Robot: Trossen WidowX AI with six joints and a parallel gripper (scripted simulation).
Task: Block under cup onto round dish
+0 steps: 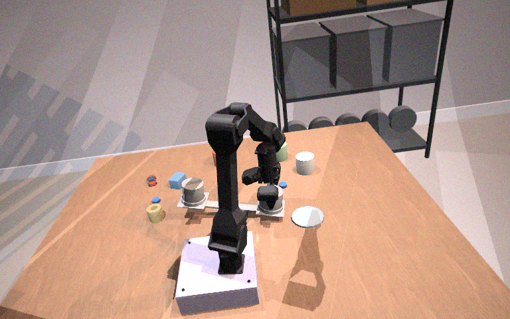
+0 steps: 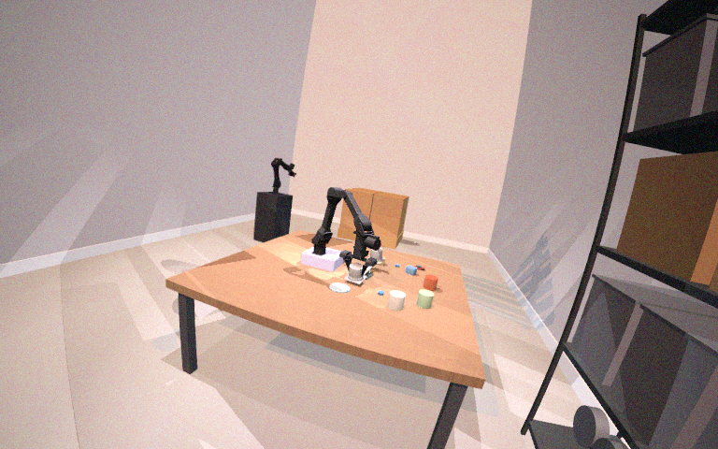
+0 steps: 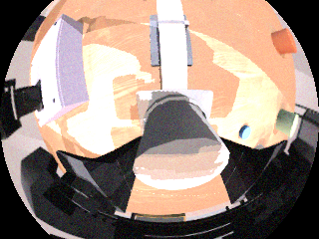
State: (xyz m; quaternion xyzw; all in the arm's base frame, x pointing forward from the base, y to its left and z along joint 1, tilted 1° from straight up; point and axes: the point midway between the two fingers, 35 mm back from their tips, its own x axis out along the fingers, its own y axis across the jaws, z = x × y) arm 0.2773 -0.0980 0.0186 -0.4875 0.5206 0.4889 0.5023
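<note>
Right now my gripper tip is 110 mm to the left of the round dish, 50 mm above it and 30 mm past it. Round my gripper tip: beige cylinder (250 mm ahead, 100 mm to the right, 10 mm below); then green cylinder (350 mm ahead, 10 mm to the right, 10 mm below); then teal block (10 mm below).
</note>
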